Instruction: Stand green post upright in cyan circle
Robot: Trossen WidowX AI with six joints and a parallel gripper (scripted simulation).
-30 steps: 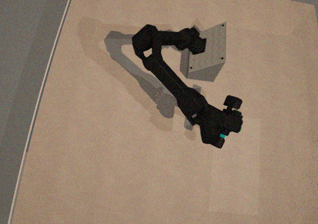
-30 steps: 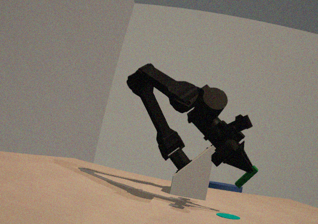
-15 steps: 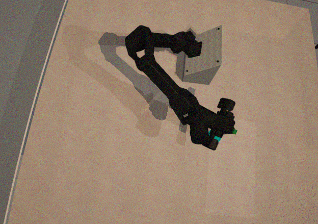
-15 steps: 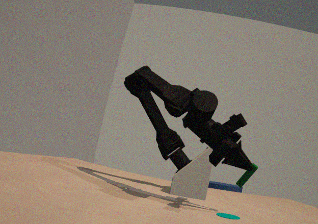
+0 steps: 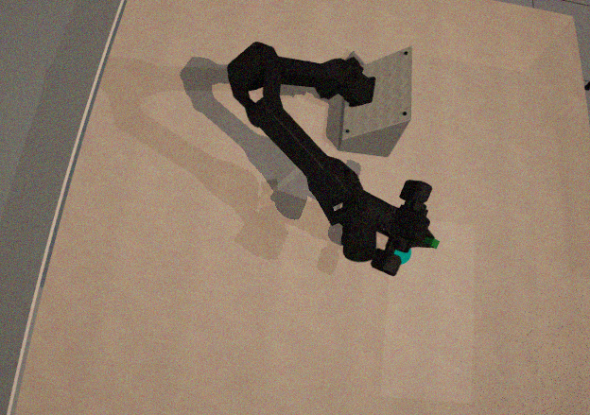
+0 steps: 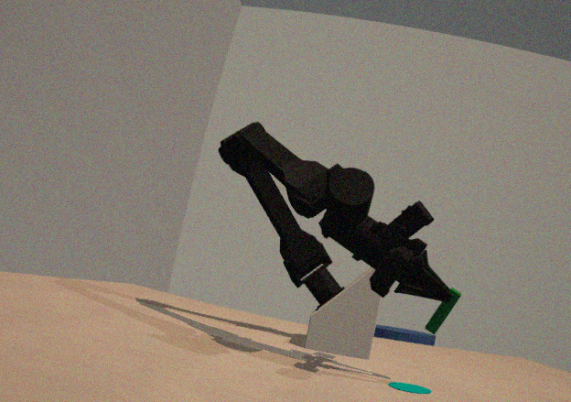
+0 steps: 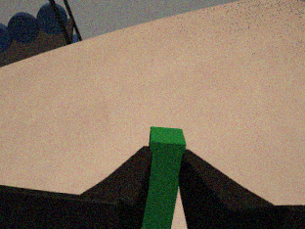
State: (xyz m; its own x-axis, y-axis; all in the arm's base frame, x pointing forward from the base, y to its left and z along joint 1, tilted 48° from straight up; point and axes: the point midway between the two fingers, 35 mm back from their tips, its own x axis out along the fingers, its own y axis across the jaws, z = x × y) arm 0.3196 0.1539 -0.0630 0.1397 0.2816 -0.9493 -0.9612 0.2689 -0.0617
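Now: gripper tip 30 mm to the left of the cyan circle and 130 mm above it. From my gripper tip the other things lie so: green post (10 mm behind, 10 mm to the right, 20 mm below).
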